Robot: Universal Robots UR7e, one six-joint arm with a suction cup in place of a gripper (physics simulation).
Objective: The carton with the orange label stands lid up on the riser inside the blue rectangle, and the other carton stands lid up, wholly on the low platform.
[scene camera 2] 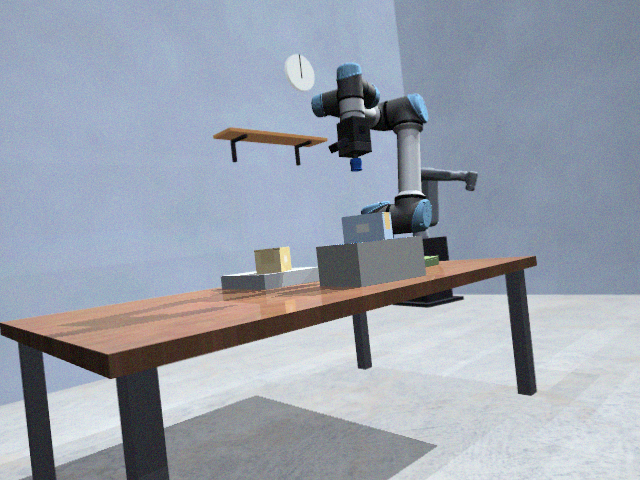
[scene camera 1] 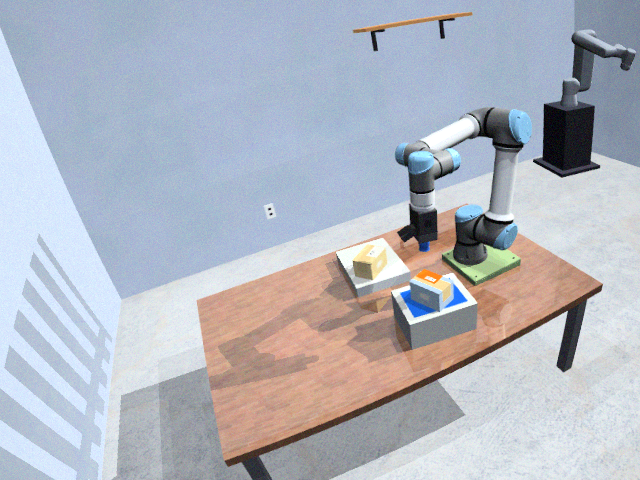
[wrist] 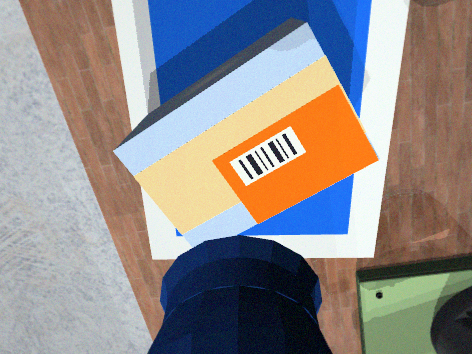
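The orange-label carton (scene camera 1: 419, 296) (scene camera 2: 356, 230) (wrist: 200, 165), light blue and tan, stands on the grey riser (scene camera 1: 442, 328) (scene camera 2: 392, 260) (wrist: 162, 247). Its labelled face is up, and it is turned at an angle over the blue rectangle (scene camera 1: 460, 297) (wrist: 325, 210). Its near bottom corner is close to the rectangle's edge; I cannot tell if it crosses. The other, tan carton (scene camera 1: 363, 268) (scene camera 2: 271, 259) stands upright on the low white platform (scene camera 1: 346, 258) (scene camera 2: 242, 282), with a pale strip on top. My gripper (scene camera 1: 423, 246) (scene camera 2: 356, 166) (wrist: 240, 250), a blue suction cup, is open and empty, raised above the labelled carton and apart from it.
The green base plate (scene camera 1: 478, 273) (wrist: 390, 325) carries my arm behind the riser. The low platform stands beside the riser across a narrow gap on the wooden table (scene camera 1: 310, 382) (scene camera 2: 170, 330). A wall shelf (scene camera 1: 413, 21) (scene camera 2: 268, 136) hangs behind.
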